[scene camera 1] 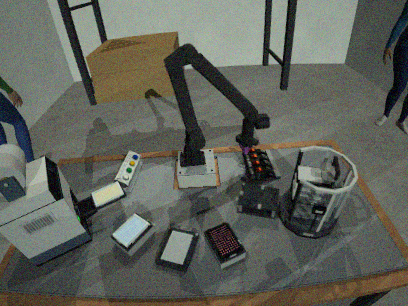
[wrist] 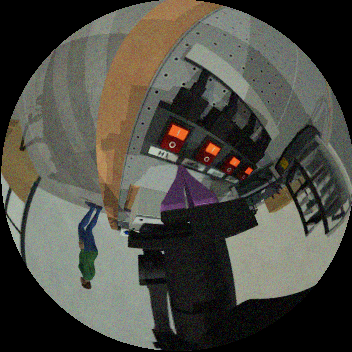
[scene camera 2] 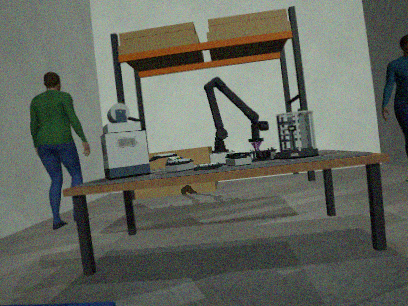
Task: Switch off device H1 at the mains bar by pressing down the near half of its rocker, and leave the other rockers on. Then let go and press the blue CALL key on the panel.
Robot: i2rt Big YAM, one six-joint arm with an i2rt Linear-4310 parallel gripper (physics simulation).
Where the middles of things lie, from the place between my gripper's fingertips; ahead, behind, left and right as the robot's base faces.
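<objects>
Round caged device (scene camera 1: 315, 210): my hand 380 mm short of it, 190 mm to the right of it, 100 mm below it.
</objects>
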